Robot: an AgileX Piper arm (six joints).
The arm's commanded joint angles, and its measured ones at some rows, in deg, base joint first. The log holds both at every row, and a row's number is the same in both.
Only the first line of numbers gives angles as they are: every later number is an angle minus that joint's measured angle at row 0.
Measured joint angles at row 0: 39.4, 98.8, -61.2, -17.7, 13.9, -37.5
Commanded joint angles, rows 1 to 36: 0.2, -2.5, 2.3, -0.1, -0.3, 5.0; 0.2, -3.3, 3.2, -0.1, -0.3, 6.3; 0.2, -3.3, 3.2, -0.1, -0.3, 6.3; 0.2, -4.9, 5.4, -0.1, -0.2, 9.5; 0.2, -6.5, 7.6, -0.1, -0.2, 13.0; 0.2, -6.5, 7.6, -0.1, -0.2, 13.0; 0.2, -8.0, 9.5, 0.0, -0.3, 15.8; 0.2, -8.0, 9.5, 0.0, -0.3, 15.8; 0.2, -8.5, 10.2, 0.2, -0.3, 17.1; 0.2, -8.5, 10.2, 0.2, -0.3, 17.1; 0.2, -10.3, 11.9, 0.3, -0.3, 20.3; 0.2, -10.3, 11.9, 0.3, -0.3, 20.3; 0.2, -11.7, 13.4, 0.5, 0.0, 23.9; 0.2, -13.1, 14.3, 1.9, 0.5, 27.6; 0.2, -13.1, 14.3, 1.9, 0.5, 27.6; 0.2, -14.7, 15.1, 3.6, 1.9, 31.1; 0.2, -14.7, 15.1, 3.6, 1.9, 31.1; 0.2, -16.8, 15.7, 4.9, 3.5, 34.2; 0.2, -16.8, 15.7, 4.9, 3.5, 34.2; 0.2, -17.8, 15.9, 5.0, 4.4, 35.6; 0.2, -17.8, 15.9, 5.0, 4.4, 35.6; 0.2, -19.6, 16.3, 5.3, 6.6, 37.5; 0.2, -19.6, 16.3, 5.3, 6.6, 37.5; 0.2, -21.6, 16.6, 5.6, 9.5, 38.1; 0.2, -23.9, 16.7, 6.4, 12.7, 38.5; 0.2, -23.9, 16.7, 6.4, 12.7, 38.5; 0.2, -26.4, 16.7, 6.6, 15.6, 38.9; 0.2, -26.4, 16.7, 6.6, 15.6, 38.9; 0.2, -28.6, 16.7, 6.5, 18.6, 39.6; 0.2, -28.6, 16.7, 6.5, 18.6, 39.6; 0.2, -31.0, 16.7, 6.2, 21.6, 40.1; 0.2, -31.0, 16.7, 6.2, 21.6, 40.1; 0.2, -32.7, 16.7, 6.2, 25.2, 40.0; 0.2, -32.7, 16.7, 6.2, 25.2, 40.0; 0.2, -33.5, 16.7, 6.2, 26.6, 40.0; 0.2, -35.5, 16.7, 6.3, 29.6, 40.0
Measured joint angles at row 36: 0.0, -33.2, 16.5, 6.3, 25.3, 39.4
